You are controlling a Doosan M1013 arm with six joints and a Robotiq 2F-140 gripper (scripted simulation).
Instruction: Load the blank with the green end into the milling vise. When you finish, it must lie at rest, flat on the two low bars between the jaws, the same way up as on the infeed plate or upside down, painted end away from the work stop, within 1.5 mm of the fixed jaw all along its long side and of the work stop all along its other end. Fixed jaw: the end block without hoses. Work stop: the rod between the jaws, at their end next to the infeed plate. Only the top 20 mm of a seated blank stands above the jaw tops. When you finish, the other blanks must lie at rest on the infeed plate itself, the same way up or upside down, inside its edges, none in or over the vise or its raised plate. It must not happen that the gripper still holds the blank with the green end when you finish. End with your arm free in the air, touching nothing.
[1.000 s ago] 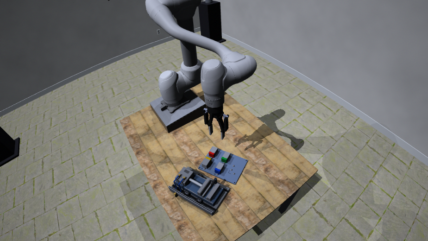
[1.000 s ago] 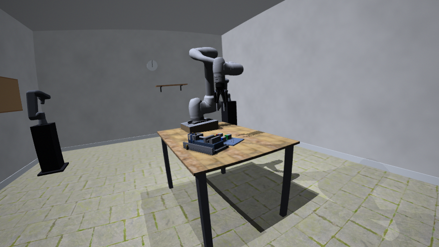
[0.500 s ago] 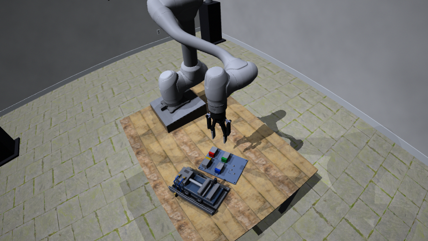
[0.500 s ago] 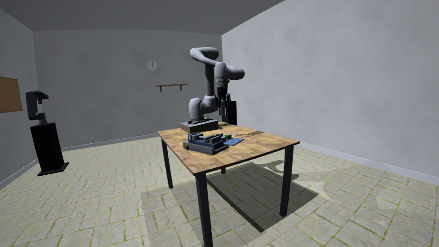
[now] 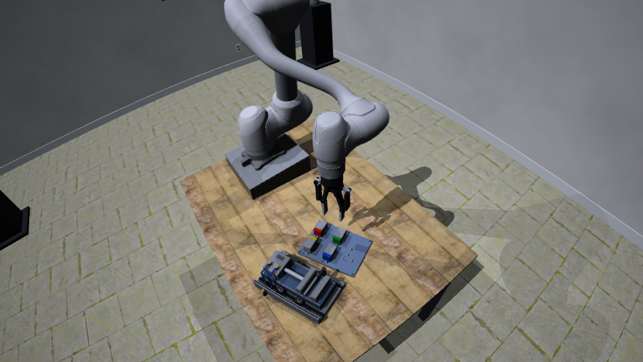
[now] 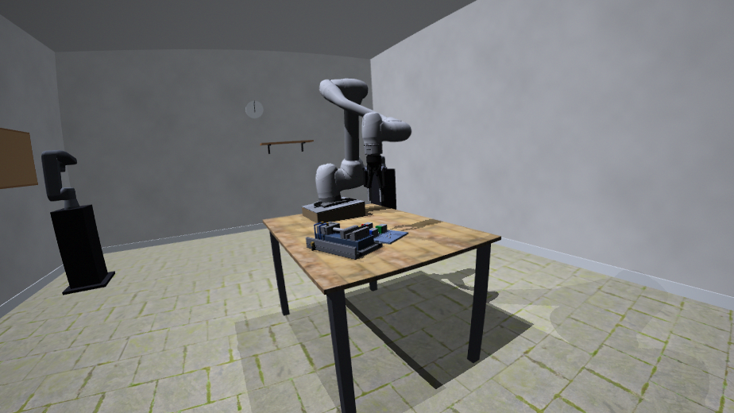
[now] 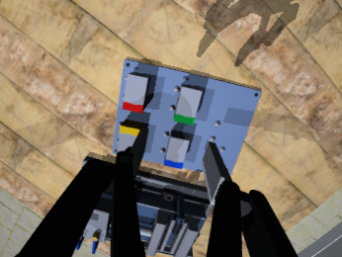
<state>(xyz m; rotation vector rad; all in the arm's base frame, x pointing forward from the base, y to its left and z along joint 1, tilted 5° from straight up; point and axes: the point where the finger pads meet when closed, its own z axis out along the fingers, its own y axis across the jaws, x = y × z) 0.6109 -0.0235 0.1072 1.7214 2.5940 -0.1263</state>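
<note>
My hand is 40 mm short of the blue-ended blank, 60 mm to the left of it and 180 mm above it. Also, from my hand: yellow-ended blank (40 mm behind, 100 mm to the right, 180 mm below); work stop rod (120 mm ahead, 170 mm to the right, 110 mm below); red-ended blank (80 mm behind, 10 mm to the right, 180 mm below).
</note>
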